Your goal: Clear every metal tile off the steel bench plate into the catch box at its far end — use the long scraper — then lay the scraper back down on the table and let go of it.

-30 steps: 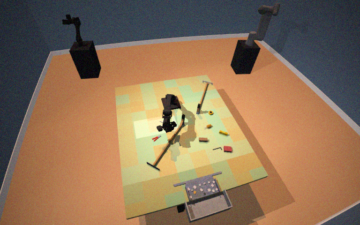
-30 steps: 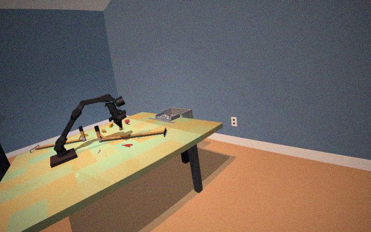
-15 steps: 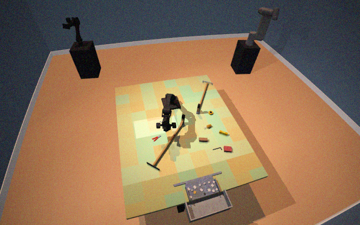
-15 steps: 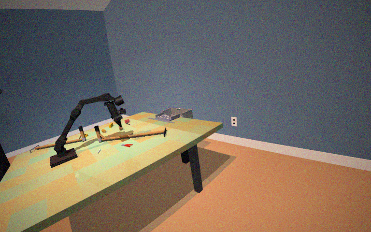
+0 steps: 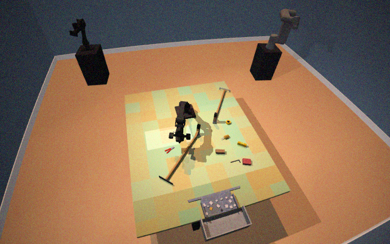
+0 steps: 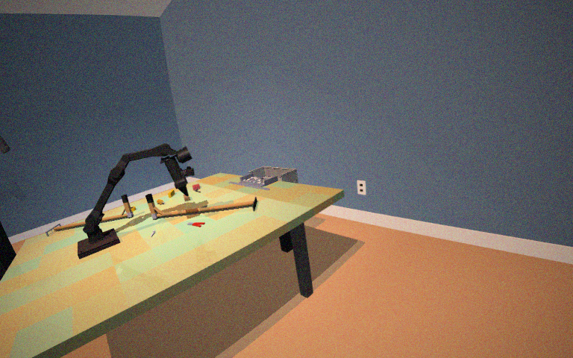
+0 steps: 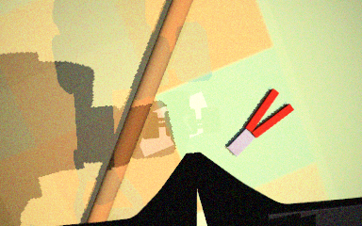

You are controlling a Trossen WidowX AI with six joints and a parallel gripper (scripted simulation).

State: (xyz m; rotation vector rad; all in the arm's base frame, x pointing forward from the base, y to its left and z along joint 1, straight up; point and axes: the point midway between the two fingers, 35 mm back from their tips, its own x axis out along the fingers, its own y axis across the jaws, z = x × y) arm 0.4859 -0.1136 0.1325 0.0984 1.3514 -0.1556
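My gripper tip is 60 mm above the long scraper, 50 mm short of it and 30 mm to the right of it. From my gripper tip the other things lie so: orange screwdriver: 470 mm to the left, 110 mm below, 100 mm behind; hex key: 520 mm to the left, 180 mm ahead, 120 mm below; brown block: 380 mm to the left, 110 mm below, 60 mm ahead.
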